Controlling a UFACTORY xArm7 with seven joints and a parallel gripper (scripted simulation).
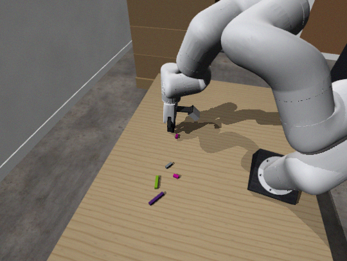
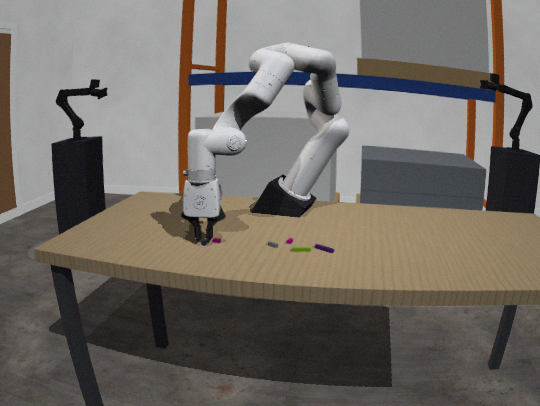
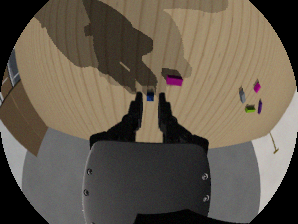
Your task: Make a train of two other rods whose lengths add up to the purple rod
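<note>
Right now my hand is 30 mm above the blue rod. The rest, counted from my hand: grey rod 190 mm to the left, 30 mm below, 10 mm behind; lime rod 270 mm to the left, 30 mm below, 20 mm ahead; purple rod 330 mm to the left, 30 mm below, 10 mm ahead.
</note>
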